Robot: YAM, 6 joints.
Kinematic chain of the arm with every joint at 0, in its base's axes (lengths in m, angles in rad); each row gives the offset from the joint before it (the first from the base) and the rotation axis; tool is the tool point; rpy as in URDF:
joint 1: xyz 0 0 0.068 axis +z
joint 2: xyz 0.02 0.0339 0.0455 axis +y
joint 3: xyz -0.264 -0.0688 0 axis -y
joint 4: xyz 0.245 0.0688 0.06 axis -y
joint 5: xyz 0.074 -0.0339 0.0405 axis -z
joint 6: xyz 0.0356 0 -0.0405 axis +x
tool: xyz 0 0 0 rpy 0 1.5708 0
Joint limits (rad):
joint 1: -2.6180..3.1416
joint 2: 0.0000..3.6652
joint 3: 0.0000..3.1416
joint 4: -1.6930..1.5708
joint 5: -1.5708..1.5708
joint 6: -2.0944..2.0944
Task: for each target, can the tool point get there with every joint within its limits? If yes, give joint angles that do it. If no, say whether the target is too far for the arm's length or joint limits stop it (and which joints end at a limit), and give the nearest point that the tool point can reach.
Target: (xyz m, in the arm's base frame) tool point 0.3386 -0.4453 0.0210
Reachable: yes | joints -0.8778 2.8978 2.4026 -0.6803 0.7385 1.3693
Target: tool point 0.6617 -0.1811 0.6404
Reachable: no: too far | nearest point 0.4927 -0.1348 0.5018 | short by 0.223 m
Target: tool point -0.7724 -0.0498 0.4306
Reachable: no: too far | nearest point -0.5959 -0.0077 0.3562 | short by 0.196 m
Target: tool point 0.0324 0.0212 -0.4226
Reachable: no: joint limits stop it (at a limit: joint 2) | nearest point 0.0685 0.0448 -0.3396 | short by 0.094 m
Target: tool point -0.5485 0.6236 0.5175
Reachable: no: too far | nearest point -0.3831 0.4356 0.3927 | short by 0.280 m
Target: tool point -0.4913 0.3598 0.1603
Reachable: yes | joints 2.4657 2.7705 2.4823 -0.0985 -0.8474 0.4197
